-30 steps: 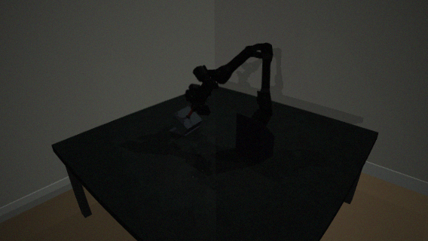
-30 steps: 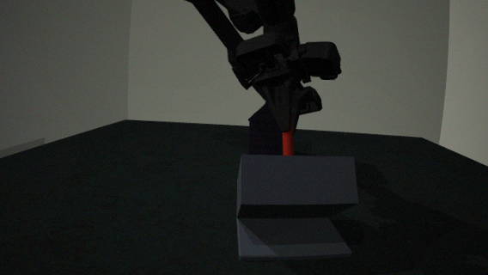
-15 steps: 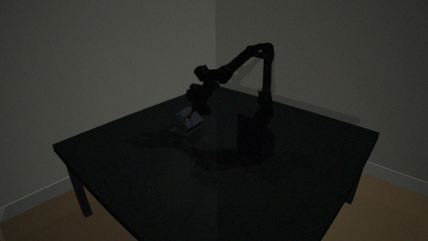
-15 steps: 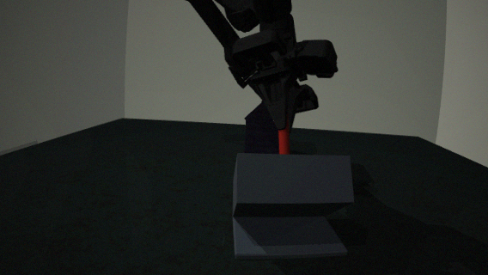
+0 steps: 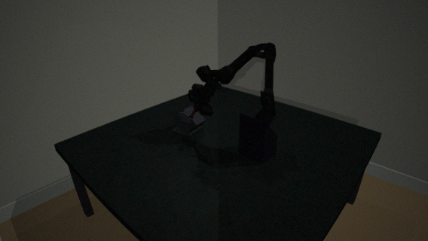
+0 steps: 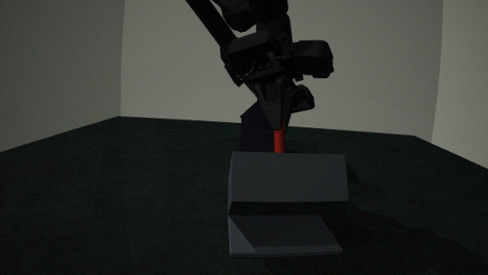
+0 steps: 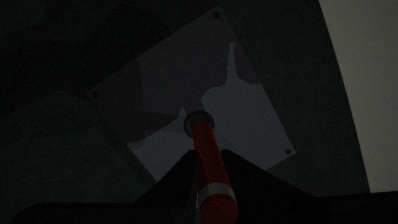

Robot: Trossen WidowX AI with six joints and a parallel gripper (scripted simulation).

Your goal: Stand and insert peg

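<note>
The grey sloped panel lies 4 cm ahead of my gripper tip and 6 cm below it. From my gripper tip the other things lie so: red peg: 1 cm behind, 1 cm above.
</note>
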